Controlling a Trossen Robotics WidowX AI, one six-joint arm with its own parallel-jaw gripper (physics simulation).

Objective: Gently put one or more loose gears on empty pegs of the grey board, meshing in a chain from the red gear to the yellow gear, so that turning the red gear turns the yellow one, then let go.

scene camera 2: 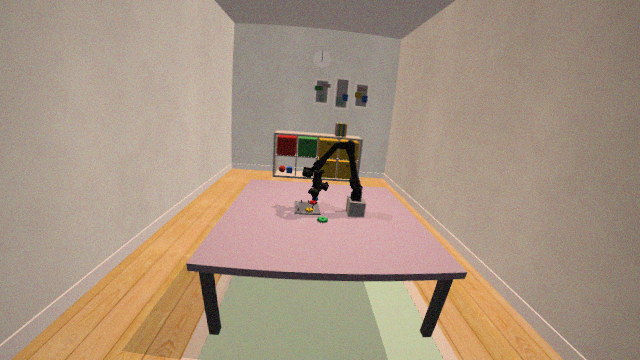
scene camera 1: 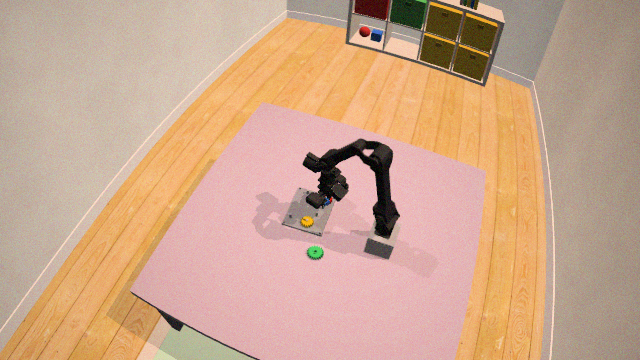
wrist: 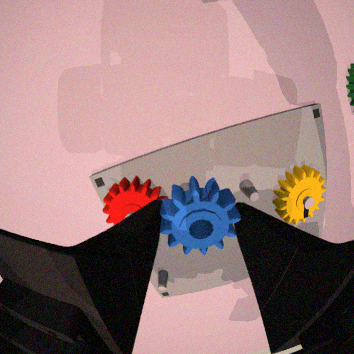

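Pixels of known places: gripper, between the fingertips: [scene camera 2: 315,199] [scene camera 1: 325,202] [wrist: 198,208]; arm's base, origin of its link: [scene camera 2: 355,199] [scene camera 1: 384,230].
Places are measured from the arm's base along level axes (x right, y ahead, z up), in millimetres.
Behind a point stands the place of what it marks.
My gripper [scene camera 1: 327,196] {x 66, y 271, z -50 mm} [scene camera 2: 319,190] {x 66, y 271, z -50 mm} [wrist: 198,208] {x 66, y 271, z -50 mm} is shut on the blue gear [scene camera 1: 327,202] {x 64, y 259, z -39 mm} [scene camera 2: 315,199] [wrist: 200,207] {x 65, y 262, z -37 mm}, holding it above the grey board [scene camera 1: 296,207] {x 28, y 381, z -98 mm} [scene camera 2: 315,212] {x -44, y 266, z -98 mm} [wrist: 225,140] {x 36, y 248, z -98 mm}. The red gear [scene camera 2: 313,202] [wrist: 129,197] {x 114, y 269, z -83 mm} is on the board, partly hidden by a finger in the wrist view. The yellow gear [scene camera 1: 307,221] {x -31, y 305, z -79 mm} [scene camera 2: 309,210] {x -50, y 306, z -83 mm} [wrist: 292,195] {x -12, y 300, z -83 mm} is on a peg near the other end. One bare peg [wrist: 249,190] {x 27, y 284, z -81 mm} stands between the held gear and the yellow gear; another peg [wrist: 162,280] {x 117, y 366, z -83 mm} stands near a corner. The area under the blue gear is mostly hidden.
A loose green gear [scene camera 1: 310,254] {x -164, y 233, z -91 mm} [scene camera 2: 322,219] {x -167, y 222, z -86 mm} [wrist: 351,85] {x -112, y 216, z -97 mm} lies flat on the pink table [scene camera 1: 240,280] {x -389, y 428, z -106 mm} [scene camera 2: 280,250] {x -507, y 432, z -106 mm}, off the board. The arm's grey base block [scene camera 1: 378,247] {x -57, y -4, z -42 mm} [scene camera 2: 355,207] {x -57, y 6, z -36 mm} stands to the right of the board in the scene views.
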